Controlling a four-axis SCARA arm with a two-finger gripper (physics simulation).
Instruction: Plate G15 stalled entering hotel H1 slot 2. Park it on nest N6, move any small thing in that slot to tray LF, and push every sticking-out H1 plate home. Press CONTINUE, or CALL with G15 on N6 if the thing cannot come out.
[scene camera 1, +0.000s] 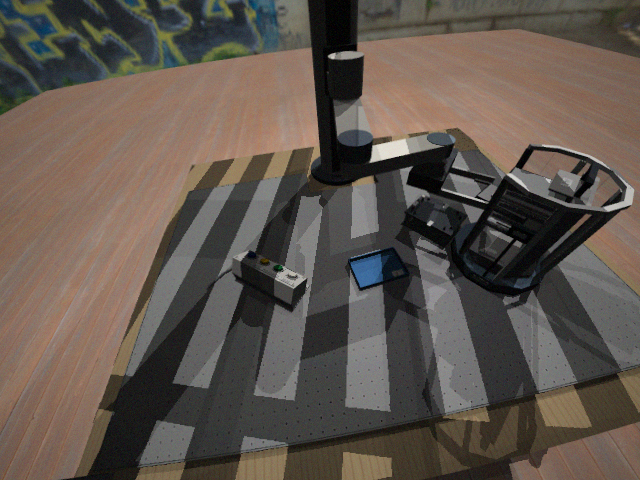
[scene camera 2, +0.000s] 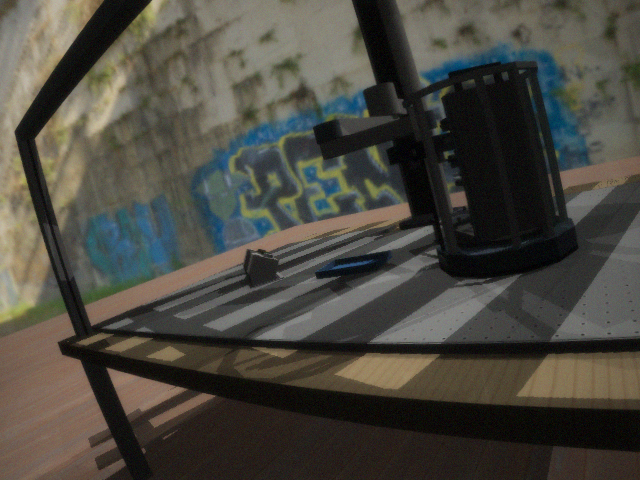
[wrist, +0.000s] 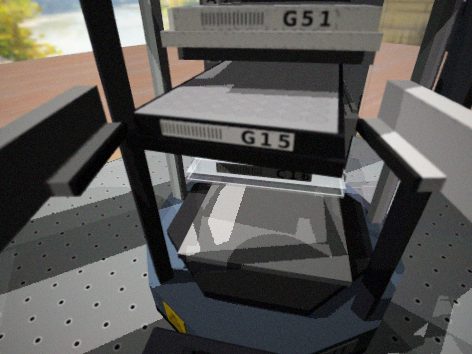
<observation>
A clear plate (wrist: 202, 170) sits on a plate rack (wrist: 224, 262). I also see my gripper (scene camera 1: 490, 192).
My gripper shows as well in the wrist view (wrist: 241, 106).
</observation>
